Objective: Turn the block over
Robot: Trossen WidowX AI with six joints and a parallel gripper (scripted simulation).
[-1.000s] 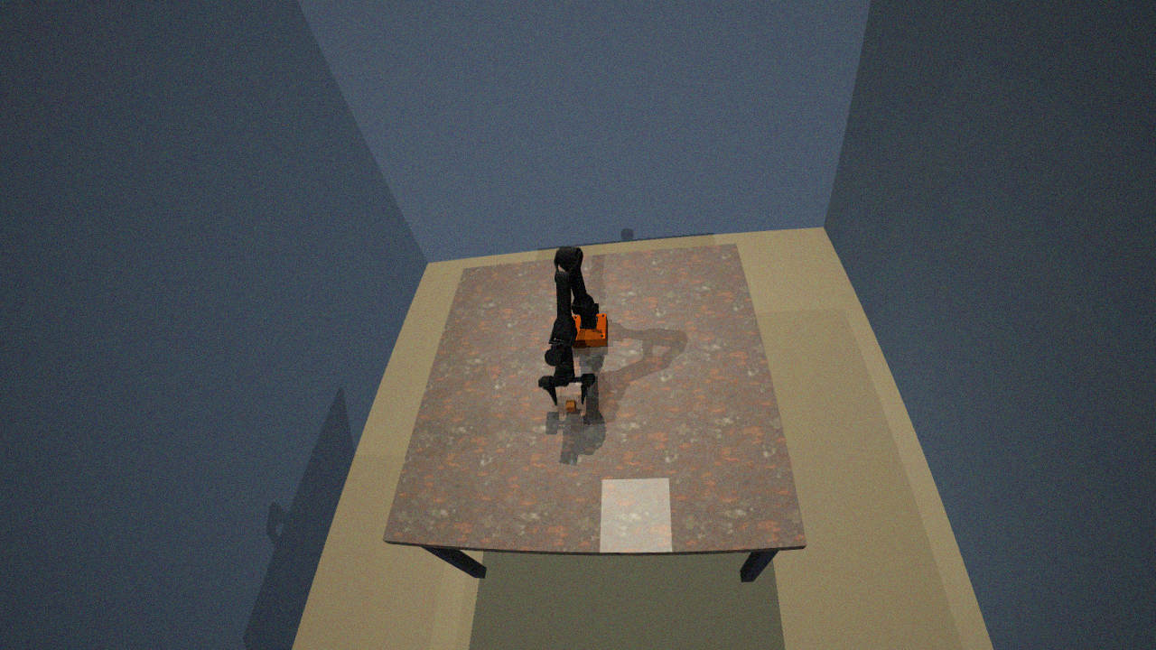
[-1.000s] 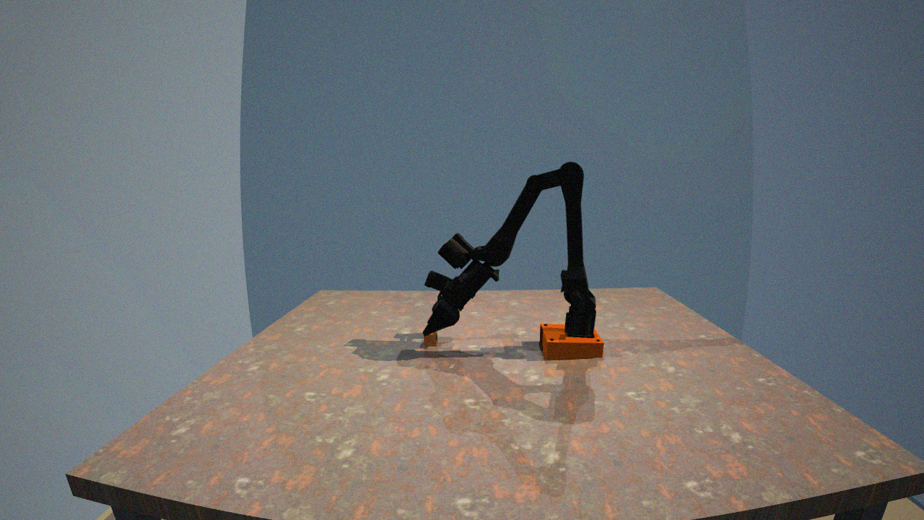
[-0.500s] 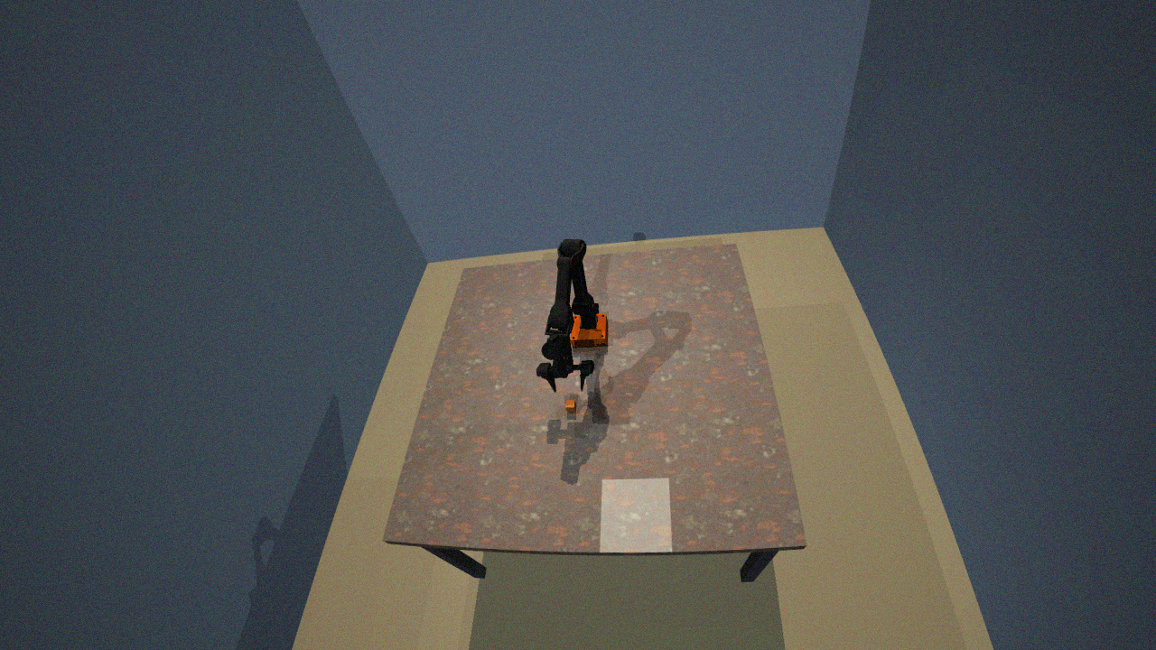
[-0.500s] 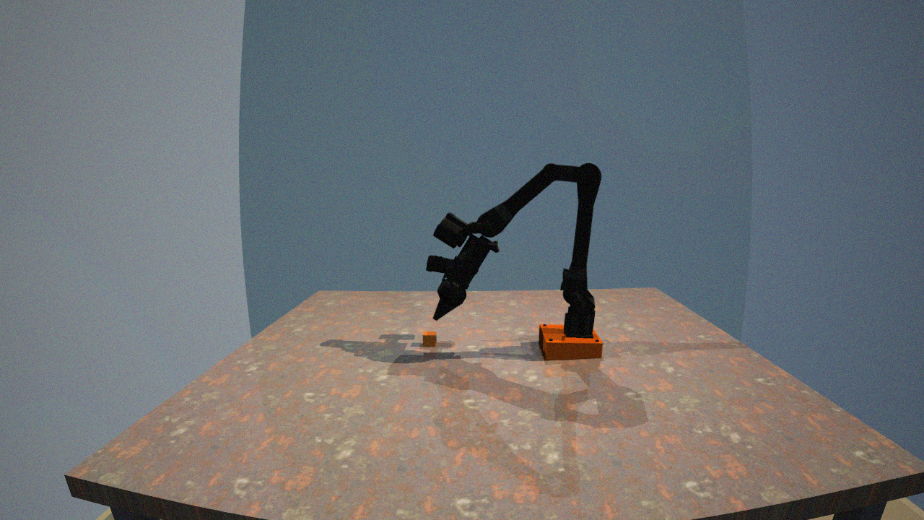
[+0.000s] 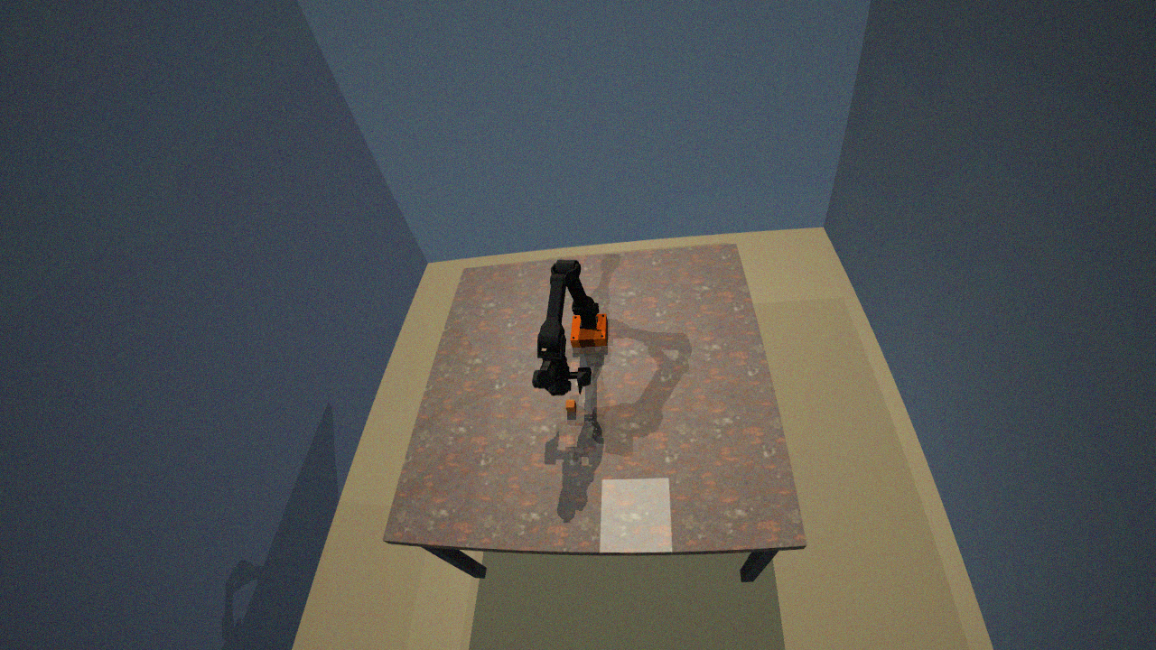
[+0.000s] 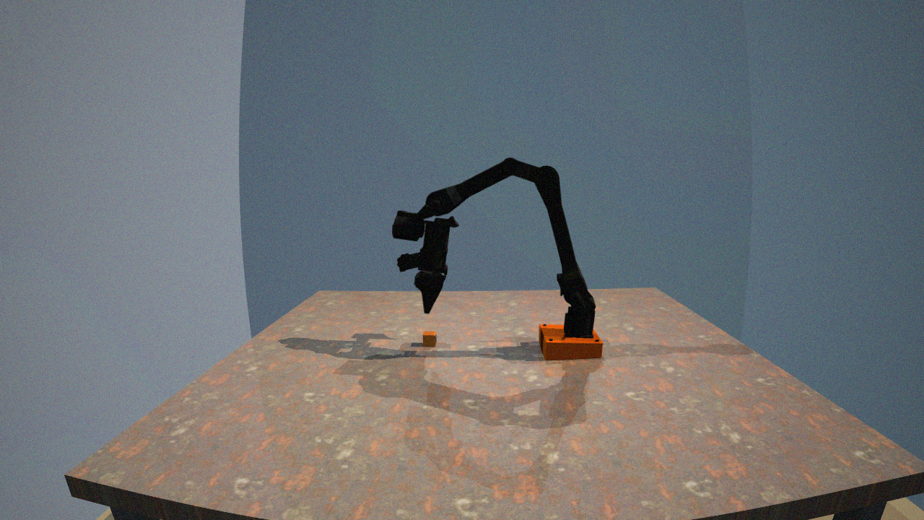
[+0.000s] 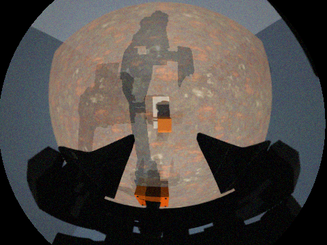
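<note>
Right now the block is 10 mm behind my gripper tip and 80 mm below it.
</note>
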